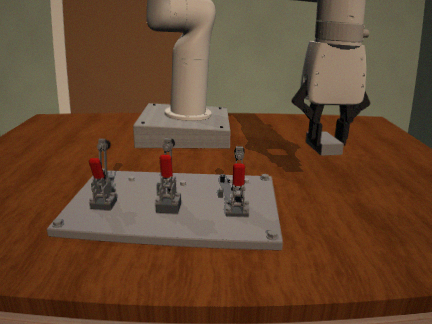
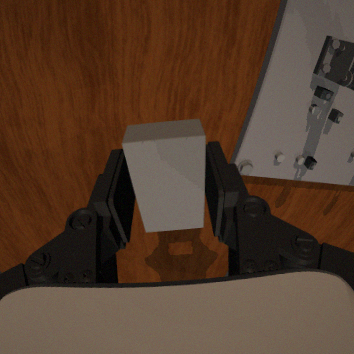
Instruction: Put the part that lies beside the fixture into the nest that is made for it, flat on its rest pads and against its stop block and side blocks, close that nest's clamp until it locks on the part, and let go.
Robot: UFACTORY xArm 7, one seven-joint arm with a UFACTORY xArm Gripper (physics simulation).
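Frame: origin at the arm's base, x up, y back, z right, level; metres.
Seen in the pictures: gripper, fingertip midpoint: [image 1: 327, 143] [image 2: 167, 166]; arm's base at its link origin: [image 1: 188, 114].
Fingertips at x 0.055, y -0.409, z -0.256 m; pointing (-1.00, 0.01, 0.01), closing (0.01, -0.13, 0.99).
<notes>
Pixels of each thing's top centre, then the offset from my fingertips to it. Level surfaces: height alone.
- part at its top centre: [image 2: 169, 193] [image 1: 324, 137] dx +0.007, dy +0.014, dz +0.002 m
- fixture plate at its top centre: [image 1: 172, 199] dx -0.092, dy -0.025, dz +0.263 m
- wooden table at its surface level: dx -0.107 m
A grey rectangular block, the part [image 1: 331, 144] [image 2: 170, 180], is between the fingers of my gripper [image 1: 329, 142] [image 2: 167, 166], which is shut on its two sides. The part is held above the table, right of and behind the fixture plate [image 1: 200, 234] [image 2: 267, 105]. Three clamps with red handles stand on the plate: left [image 1: 103, 196], middle [image 1: 168, 199] and right [image 1: 237, 201]. Their handles and arms point up, so they look open. Small dark blocks [image 1: 222, 178] [image 2: 323, 93] and light pins [image 2: 280, 157] show near the right clamp. Details of the other nests are too small to tell.
The robot's base [image 1: 182, 135] stands behind the plate on the wooden table [image 1: 350, 225] [image 2: 75, 75]. Bolt heads [image 1: 272, 234] [image 2: 245, 166] stand up at the plate's corners. The upright clamp arms [image 1: 168, 145] rise above the plate's back part. The gripper's shadow falls on the table.
</notes>
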